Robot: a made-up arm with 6 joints.
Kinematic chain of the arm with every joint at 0, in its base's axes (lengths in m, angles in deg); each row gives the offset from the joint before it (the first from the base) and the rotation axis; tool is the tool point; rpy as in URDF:
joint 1: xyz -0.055 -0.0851 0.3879 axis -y
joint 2: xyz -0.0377 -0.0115 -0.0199 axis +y
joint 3: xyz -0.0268 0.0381 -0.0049 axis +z
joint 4: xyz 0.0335 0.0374 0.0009 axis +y
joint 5: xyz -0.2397 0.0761 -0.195 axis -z
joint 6: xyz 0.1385 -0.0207 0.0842 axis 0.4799 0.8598 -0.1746
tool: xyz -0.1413 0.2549 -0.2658 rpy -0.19 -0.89 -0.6
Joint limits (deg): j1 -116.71..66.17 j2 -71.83..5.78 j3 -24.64..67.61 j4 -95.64..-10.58 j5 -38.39..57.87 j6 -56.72..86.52
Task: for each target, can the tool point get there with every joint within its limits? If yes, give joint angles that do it. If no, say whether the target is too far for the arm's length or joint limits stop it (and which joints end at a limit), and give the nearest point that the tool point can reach.
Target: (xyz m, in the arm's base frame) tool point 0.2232 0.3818 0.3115
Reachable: yes | joints 33.54 -26.78 50.14 -60.23 17.46 -39.84
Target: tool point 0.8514 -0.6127 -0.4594
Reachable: no: too far | nearest point 0.3770 -0.2749 -0.0368 | short by 0.719 m
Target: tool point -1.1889 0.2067 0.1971
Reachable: no: too far | nearest point -0.6968 0.0959 0.2799 | short by 0.511 m
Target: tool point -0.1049 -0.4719 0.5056
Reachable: no: joint limits stop it (at a limit: joint 1, joint 3, joint 4, joint 5, joint 6) | nearest point -0.1805 -0.3338 0.7346 | short by 0.278 m
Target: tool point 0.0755 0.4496 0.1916
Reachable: yes | joints -3.21 -19.30 47.38 -71.17 -7.16 -44.06
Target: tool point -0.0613 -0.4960 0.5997
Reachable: no: joint limits stop it (at a limit: joint 3, joint 4, joint 5, joint 6) | nearest point -0.0659 -0.3338 0.7549 | short by 0.225 m
